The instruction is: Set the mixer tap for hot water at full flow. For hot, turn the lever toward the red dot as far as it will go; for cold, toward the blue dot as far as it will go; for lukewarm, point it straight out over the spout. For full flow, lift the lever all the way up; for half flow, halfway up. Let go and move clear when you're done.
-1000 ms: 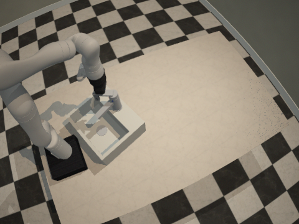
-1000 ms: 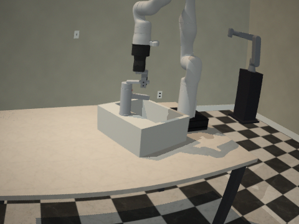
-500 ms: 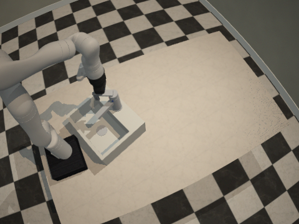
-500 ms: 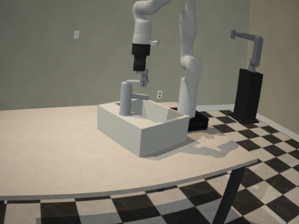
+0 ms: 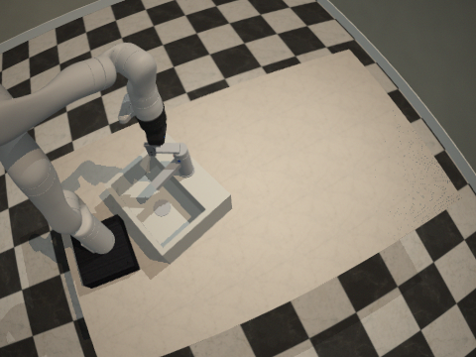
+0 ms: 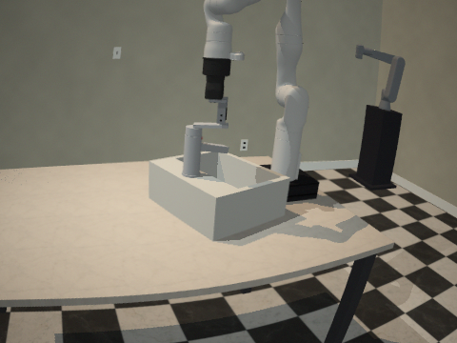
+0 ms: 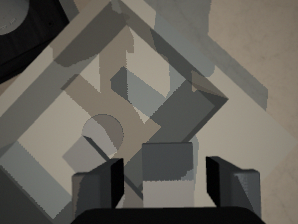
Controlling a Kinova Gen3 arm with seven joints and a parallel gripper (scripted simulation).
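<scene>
The lever is 3 cm below my hand, 3 cm ahead of it and 1 cm to the right of it. Round my hand: white sink basin: 27 cm below, 7 cm to the right, 4 cm behind.
</scene>
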